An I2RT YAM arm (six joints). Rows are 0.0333 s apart.
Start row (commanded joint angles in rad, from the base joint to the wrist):
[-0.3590, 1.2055, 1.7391, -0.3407, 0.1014, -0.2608]
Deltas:
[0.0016, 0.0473, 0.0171, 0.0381, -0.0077, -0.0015]
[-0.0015, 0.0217, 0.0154, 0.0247, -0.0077, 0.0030]
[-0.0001, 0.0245, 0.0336, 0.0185, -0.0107, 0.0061]
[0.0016, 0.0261, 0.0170, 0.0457, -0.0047, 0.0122]
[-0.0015, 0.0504, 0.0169, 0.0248, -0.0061, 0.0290]
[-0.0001, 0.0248, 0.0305, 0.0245, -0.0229, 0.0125]
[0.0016, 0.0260, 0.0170, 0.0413, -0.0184, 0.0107]
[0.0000, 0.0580, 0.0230, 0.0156, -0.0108, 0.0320]
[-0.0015, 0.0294, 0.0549, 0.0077, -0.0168, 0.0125]
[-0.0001, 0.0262, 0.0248, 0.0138, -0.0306, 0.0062]
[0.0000, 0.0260, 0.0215, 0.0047, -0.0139, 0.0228]
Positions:
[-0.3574, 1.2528, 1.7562, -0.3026, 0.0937, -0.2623]
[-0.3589, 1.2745, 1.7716, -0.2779, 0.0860, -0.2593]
[-0.3590, 1.2990, 1.8052, -0.2594, 0.0753, -0.2532]
[-0.3574, 1.3251, 1.8222, -0.2137, 0.0706, -0.2410]
[-0.3589, 1.3755, 1.8391, -0.1889, 0.0645, -0.2120]
[-0.3590, 1.4003, 1.8696, -0.1644, 0.0416, -0.1995]
[-0.3574, 1.4263, 1.8866, -0.1231, 0.0232, -0.1888]
[-0.3574, 1.4843, 1.9096, -0.1075, 0.0124, -0.1568]
[-0.3589, 1.5137, 1.9645, -0.0998, -0.0044, -0.1443]
[-0.3590, 1.5399, 1.9893, -0.0860, -0.0350, -0.1381]
[-0.3590, 1.5659, 2.0108, -0.0813, -0.0489, -0.1153]

